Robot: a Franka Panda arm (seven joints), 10 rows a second.
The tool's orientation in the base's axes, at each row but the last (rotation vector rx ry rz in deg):
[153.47 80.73 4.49]
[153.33 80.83 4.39]
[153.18 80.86 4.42]
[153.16 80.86 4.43]
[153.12 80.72 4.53]
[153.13 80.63 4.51]
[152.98 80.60 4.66]
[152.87 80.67 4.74]
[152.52 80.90 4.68]
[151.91 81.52 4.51]
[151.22 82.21 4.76]
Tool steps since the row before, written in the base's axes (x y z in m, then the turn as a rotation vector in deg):
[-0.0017 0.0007 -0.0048 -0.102 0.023 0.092]
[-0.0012 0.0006 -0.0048 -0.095 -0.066 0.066]
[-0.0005 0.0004 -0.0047 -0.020 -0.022 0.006]
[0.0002 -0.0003 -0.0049 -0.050 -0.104 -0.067]
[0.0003 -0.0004 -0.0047 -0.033 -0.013 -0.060]
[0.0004 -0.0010 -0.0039 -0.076 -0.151 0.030]
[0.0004 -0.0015 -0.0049 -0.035 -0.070 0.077]
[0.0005 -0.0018 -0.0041 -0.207 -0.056 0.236]
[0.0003 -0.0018 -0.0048 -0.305 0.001 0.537]
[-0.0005 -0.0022 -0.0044 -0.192 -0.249 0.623]
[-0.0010 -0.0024 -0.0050 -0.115 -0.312 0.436]
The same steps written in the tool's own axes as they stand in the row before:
[-0.0004 -0.0024 0.0045 -0.040 -0.085 -0.103]
[-0.0001 -0.0019 0.0046 -0.109 -0.033 -0.070]
[0.0001 -0.0012 0.0046 -0.030 -0.003 -0.006]
[-0.0001 -0.0003 0.0049 -0.113 0.009 0.070]
[-0.0001 -0.0001 0.0047 -0.029 -0.028 0.057]
[-0.0006 0.0004 0.0040 -0.168 0.026 -0.025]
[-0.0010 0.0005 0.0050 -0.078 0.021 -0.074]
[-0.0012 0.0009 0.0043 -0.165 -0.106 -0.251]
[-0.0013 0.0006 0.0049 -0.177 -0.177 -0.565]
[-0.0020 0.0002 0.0045 -0.324 0.065 -0.615]
[-0.0025 -0.0003 0.0051 -0.331 0.135 -0.415]

